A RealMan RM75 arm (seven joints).
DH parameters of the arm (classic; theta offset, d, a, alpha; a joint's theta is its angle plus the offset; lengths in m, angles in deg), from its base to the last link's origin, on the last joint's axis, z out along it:
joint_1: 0 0.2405 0 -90
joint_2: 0 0 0 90
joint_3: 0 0.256 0 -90
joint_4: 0 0 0 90
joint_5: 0 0.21 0 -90
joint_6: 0 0 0 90
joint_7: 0 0.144 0 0
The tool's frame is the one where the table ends.
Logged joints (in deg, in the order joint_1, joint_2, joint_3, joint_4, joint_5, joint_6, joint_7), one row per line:
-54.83, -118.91, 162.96, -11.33, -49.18, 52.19, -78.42
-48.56, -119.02, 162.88, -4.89, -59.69, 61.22, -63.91
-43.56, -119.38, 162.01, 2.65, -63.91, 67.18, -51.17
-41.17, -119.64, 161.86, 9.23, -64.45, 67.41, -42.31
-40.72, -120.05, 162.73, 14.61, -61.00, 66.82, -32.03
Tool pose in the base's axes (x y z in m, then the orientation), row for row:
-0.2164, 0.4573, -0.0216, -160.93, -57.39, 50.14
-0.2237, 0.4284, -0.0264, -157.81, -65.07, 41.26
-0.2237, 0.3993, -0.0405, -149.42, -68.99, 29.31
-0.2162, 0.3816, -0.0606, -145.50, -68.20, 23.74
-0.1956, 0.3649, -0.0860, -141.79, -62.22, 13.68
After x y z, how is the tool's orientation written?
As angles about the fixed x, y, z axes (roll, pitch, yaw), in degrees.
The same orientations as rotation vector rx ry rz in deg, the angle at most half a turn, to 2 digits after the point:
-112.25, -65.65, -54.99
-110.15, -57.98, -65.20
-108.62, -51.33, -70.33
-109.76, -48.28, -70.25
-116.99, -39.48, -67.43

